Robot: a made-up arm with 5 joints. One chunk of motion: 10 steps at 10 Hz.
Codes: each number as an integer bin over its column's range. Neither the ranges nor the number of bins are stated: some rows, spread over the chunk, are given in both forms.
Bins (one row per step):
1: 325 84 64 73 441
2: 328 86 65 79 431
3: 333 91 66 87 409
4: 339 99 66 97 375
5: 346 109 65 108 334
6: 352 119 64 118 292
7: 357 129 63 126 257
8: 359 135 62 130 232
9: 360 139 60 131 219
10: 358 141 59 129 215
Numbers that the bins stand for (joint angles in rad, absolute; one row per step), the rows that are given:
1: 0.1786 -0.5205 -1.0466 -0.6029 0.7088
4: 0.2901 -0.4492 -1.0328 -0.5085 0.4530
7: 0.4334 -0.3066 -1.0536 -0.3944 -0.0042
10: 0.4414 -0.2495 -1.0813 -0.3826 -0.1669
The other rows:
2: 0.2024 -0.5110 -1.0397 -0.5793 0.6700
3: 0.2423 -0.4873 -1.0328 -0.5478 0.5848
5: 0.3458 -0.4017 -1.0397 -0.4652 0.2942
6: 0.3936 -0.3541 -1.0466 -0.4259 0.1314
8: 0.4494 -0.2780 -1.0605 -0.3786 -0.1011
9: 0.4573 -0.2590 -1.0743 -0.3747 -0.1514

